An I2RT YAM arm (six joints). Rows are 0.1 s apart.
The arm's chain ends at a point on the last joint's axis. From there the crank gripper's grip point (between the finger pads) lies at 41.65 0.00 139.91 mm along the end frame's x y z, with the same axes.
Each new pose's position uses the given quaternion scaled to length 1; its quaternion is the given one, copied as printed.
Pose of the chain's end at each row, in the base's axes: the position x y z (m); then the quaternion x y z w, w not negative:
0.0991 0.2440 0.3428 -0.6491 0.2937 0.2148 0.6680
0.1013 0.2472 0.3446 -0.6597 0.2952 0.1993 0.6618
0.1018 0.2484 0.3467 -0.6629 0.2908 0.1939 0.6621
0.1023 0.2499 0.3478 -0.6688 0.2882 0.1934 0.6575
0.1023 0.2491 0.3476 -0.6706 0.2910 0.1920 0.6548
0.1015 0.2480 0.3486 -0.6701 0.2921 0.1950 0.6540
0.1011 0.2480 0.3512 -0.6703 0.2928 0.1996 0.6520
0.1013 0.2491 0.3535 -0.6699 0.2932 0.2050 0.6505
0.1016 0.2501 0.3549 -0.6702 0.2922 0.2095 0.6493
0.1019 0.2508 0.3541 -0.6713 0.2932 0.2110 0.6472
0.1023 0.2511 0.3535 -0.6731 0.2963 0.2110 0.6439
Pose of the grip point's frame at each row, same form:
0.1456 0.3791 0.3127 -0.6491 0.2937 0.2148 0.6680
0.1503 0.3806 0.3111 -0.6597 0.2952 0.1993 0.6618
0.1512 0.3816 0.3132 -0.6629 0.2908 0.1939 0.6621
0.1507 0.3831 0.3128 -0.6688 0.2882 0.1934 0.6575
0.1511 0.3818 0.3114 -0.6706 0.2910 0.1920 0.6548
0.1498 0.3809 0.3122 -0.6701 0.2921 0.1950 0.6540
0.1483 0.3811 0.3143 -0.6703 0.2928 0.1996 0.6520
0.1472 0.3826 0.3164 -0.6699 0.2932 0.2050 0.6505
0.1463 0.3840 0.3177 -0.6702 0.2922 0.2095 0.6493
0.1461 0.3847 0.3162 -0.6713 0.2932 0.2110 0.6472
0.1466 0.3846 0.3143 -0.6731 0.2963 0.2110 0.6439

